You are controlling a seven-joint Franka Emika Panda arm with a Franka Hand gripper.
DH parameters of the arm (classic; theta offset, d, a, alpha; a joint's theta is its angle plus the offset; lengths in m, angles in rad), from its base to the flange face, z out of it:
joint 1: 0 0.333 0 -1.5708
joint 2: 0 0 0 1.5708
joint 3: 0 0.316 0.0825 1.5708
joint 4: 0 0 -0.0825 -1.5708
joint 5: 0 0.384 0 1.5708
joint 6: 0 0 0.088 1.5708
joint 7: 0 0.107 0 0
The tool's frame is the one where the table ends.
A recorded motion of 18 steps. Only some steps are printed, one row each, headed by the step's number.
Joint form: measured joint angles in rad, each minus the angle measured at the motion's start. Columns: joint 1, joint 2, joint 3, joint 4, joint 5, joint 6, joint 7.
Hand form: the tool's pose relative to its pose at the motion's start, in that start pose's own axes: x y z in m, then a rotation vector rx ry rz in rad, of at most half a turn. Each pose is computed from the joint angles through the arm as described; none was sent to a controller.
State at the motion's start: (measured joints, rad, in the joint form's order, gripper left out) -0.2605 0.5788 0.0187 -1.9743 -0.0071 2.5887 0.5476
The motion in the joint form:
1: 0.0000 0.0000 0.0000 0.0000 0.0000 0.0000 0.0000
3: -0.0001 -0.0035 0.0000 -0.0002 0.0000 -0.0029 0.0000
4: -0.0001 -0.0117 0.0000 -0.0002 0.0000 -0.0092 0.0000
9: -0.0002 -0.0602 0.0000 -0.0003 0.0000 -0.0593 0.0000
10: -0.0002 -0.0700 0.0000 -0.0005 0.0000 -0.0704 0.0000
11: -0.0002 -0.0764 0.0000 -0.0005 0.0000 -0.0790 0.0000
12: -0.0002 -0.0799 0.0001 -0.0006 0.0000 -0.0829 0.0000
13: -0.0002 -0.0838 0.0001 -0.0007 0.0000 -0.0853 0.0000
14: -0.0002 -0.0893 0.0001 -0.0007 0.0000 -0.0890 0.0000
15: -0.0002 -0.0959 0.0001 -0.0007 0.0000 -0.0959 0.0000
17: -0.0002 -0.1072 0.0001 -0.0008 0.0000 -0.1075 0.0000
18: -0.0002 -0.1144 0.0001 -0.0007 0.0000 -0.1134 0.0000
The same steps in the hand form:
1: 0.0000 0.0000 0.0000 0.0000 0.0000 0.0000
3: 0.0002 -0.0001 -0.0018 0.0001 0.0004 0.0001
4: 0.0009 -0.0005 -0.0063 0.0010 0.0021 0.0000
9: 0.0030 -0.0017 -0.0315 -0.0008 0.0012 -0.0002
10: 0.0031 -0.0018 -0.0364 -0.0018 0.0000 -0.0002
11: 0.0031 -0.0018 -0.0396 -0.0030 -0.0018 -0.0003
12: 0.0031 -0.0019 -0.0414 -0.0033 -0.0022 -0.0004
13: 0.0033 -0.0020 -0.0435 -0.0027 -0.0010 -0.0004
14: 0.0036 -0.0022 -0.0465 -0.0018 0.0006 -0.0004
15: 0.0037 -0.0023 -0.0500 -0.0021 0.0004 -0.0005
17: 0.0038 -0.0024 -0.0559 -0.0025 0.0002 -0.0005
18: 0.0040 -0.0025 -0.0598 -0.0019 0.0015 -0.0006

